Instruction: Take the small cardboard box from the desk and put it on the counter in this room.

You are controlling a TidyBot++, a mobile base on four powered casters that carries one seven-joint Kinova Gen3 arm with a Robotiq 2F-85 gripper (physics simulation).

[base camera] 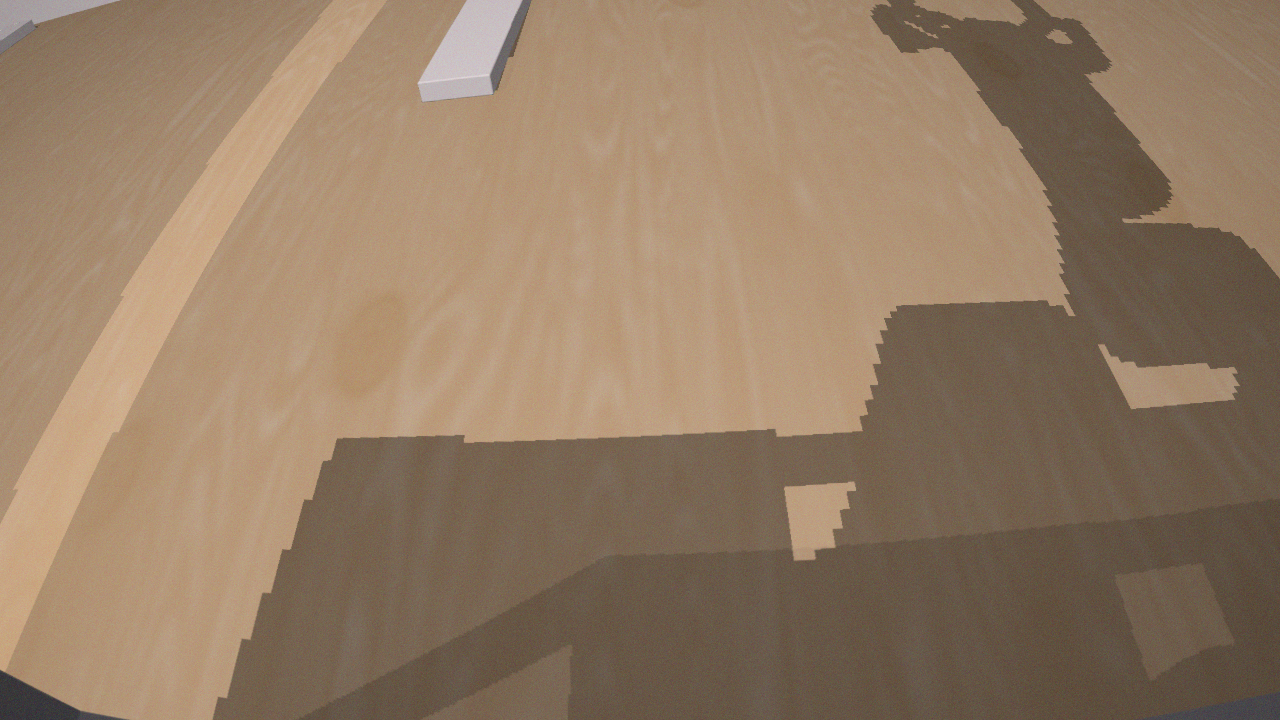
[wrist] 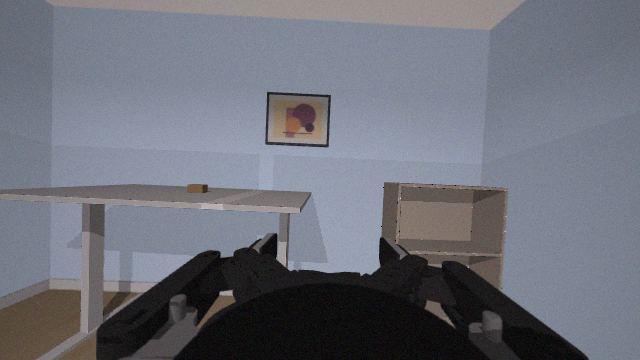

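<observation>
A small brown cardboard box (wrist: 197, 188) stands on top of the white desk (wrist: 150, 195) at the left in the wrist view, some distance ahead. The desk has light legs, and the foot of one leg (base camera: 469, 58) seems to show at the top of the base camera view. My gripper (wrist: 327, 246) is open and empty, well short of the desk and to the right of the box. A counter does not show clearly in either view.
A beige open shelf unit (wrist: 505, 220) stands right of the desk, by the far wall. A framed picture (wrist: 298, 119) hangs on the blue wall (wrist: 150, 90). The robot's shadow falls across the wooden floor (base camera: 626, 268) in the base camera view.
</observation>
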